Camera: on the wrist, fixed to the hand. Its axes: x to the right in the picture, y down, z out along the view.
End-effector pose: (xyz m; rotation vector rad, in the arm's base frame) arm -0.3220 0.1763 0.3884 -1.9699 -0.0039 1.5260
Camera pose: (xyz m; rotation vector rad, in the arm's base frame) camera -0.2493 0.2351 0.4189 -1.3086 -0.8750 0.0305
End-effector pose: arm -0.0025 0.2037 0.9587 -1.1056 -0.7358 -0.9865
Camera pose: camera -0.0752 0.1498 0.9970 0.1716 -1.2762 -2.2457
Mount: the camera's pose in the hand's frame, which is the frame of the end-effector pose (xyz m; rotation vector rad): 0.0191 -0.0882 -0.0390 0.2528 0.4652 -1.5731
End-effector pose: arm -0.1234 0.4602 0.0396 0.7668 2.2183 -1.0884
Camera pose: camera -0.2061 0.4521 0.0921 0.7161 -2.0354 1.3220
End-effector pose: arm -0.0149 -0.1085 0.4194 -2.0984 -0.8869 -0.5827
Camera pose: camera -0.0728 -0.0912 0.4970 -0.5998 -2.0461 -1.4992
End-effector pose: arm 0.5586 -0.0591 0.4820 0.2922 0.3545 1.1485
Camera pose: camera 0.6226 -0.0735 0.4088 -0.0908 0.9117 -0.4106
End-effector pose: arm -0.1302 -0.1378 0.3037 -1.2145 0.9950 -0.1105
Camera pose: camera -0.1087 -0.2119 0.3646 -1.4911 0.1521 -1.7385
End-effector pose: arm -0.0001 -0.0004 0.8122 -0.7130 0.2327 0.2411
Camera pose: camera 0.0391 -0.0883 0.8323 -0.5176 0.0835 -1.4386
